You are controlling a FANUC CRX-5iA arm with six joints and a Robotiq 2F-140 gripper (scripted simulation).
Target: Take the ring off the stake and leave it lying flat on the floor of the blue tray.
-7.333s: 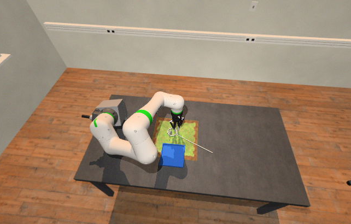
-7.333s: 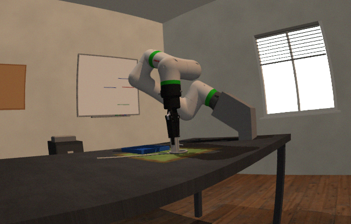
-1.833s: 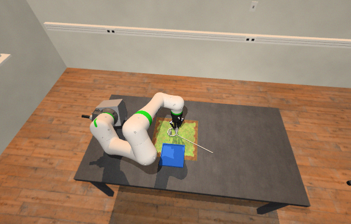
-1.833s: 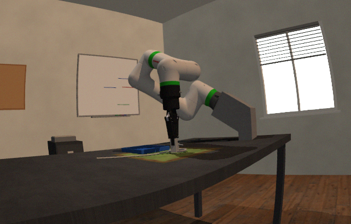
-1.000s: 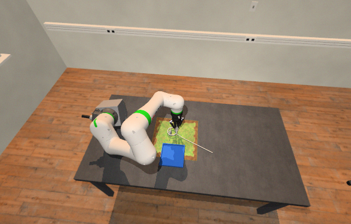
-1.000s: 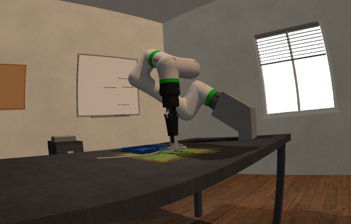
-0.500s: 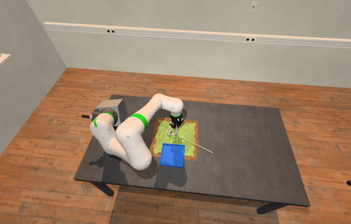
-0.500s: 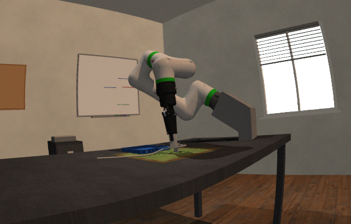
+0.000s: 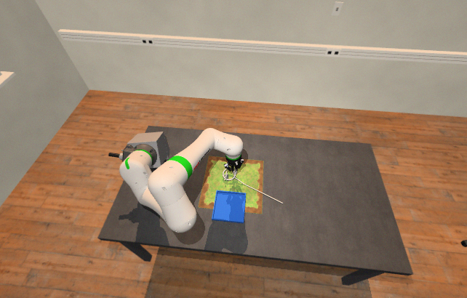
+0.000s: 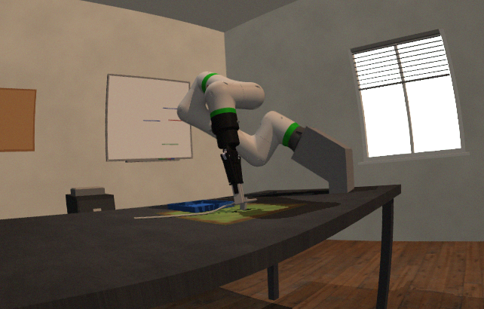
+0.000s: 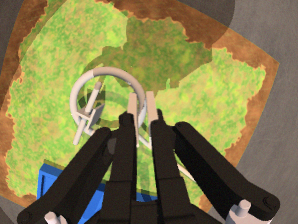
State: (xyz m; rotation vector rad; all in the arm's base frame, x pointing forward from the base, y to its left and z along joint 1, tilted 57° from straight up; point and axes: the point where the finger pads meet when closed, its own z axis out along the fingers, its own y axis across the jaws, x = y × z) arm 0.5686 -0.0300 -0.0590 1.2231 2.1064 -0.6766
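Right now my hand is 4 cm past the ring, 3 cm above it and 1 cm to the left of it. Also, from my hand: blue tray: 23 cm to the right, 5 cm below, 2 cm behind; grey stake: 5 cm behind, 4 cm below, 2 cm to the right.
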